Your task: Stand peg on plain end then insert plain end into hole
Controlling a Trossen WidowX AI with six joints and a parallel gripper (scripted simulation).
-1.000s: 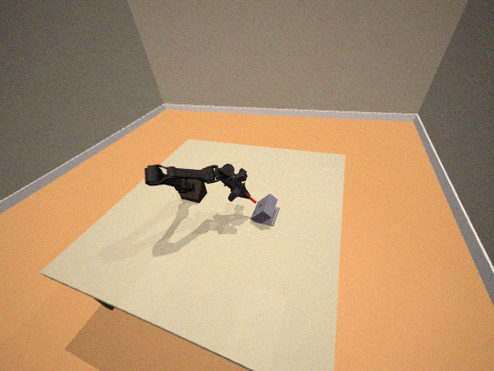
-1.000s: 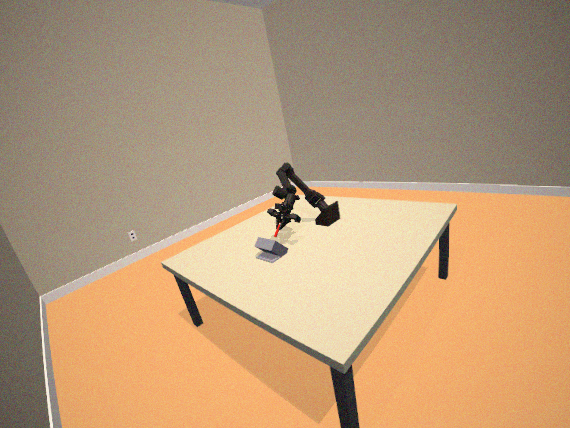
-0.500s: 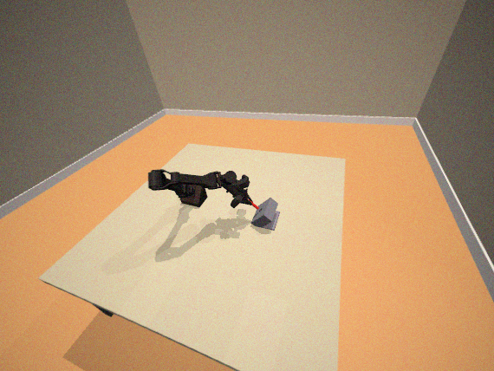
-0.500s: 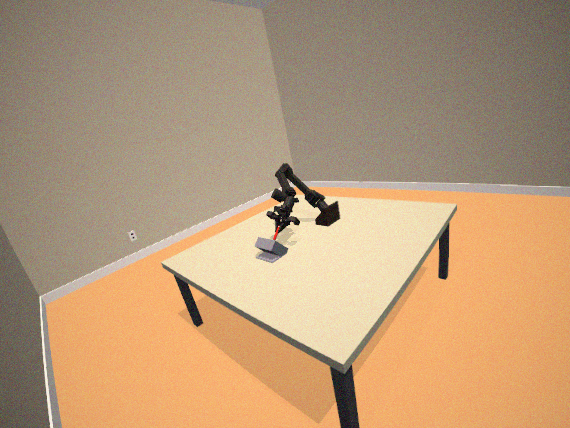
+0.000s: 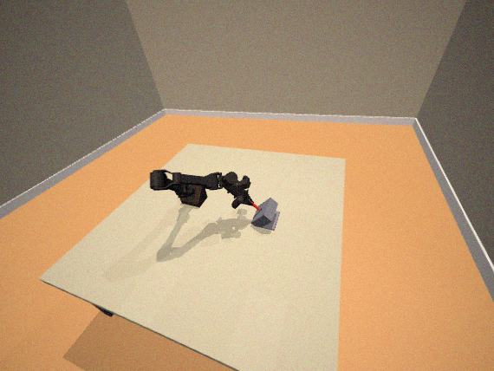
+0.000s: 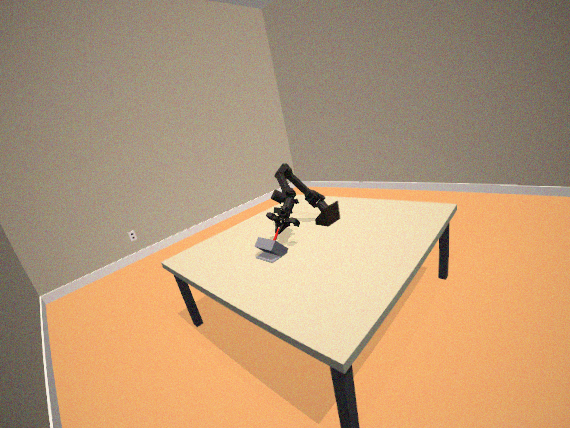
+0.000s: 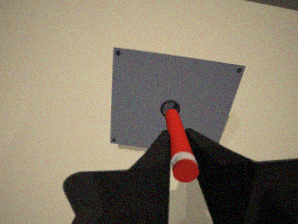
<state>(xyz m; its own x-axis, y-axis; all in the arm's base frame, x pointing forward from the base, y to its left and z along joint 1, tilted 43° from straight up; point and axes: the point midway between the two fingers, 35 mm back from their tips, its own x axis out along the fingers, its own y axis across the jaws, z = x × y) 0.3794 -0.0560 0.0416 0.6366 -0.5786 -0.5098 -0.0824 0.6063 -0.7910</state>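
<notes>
Right now the peg is 1 cm behind my gripper tip and 1 cm above it. Also, from my gripper tip: grey sloped panel: 6 cm ahead, 5 cm below; flat foot plate: 8 cm ahead, 1 cm to the right, 9 cm below.
</notes>
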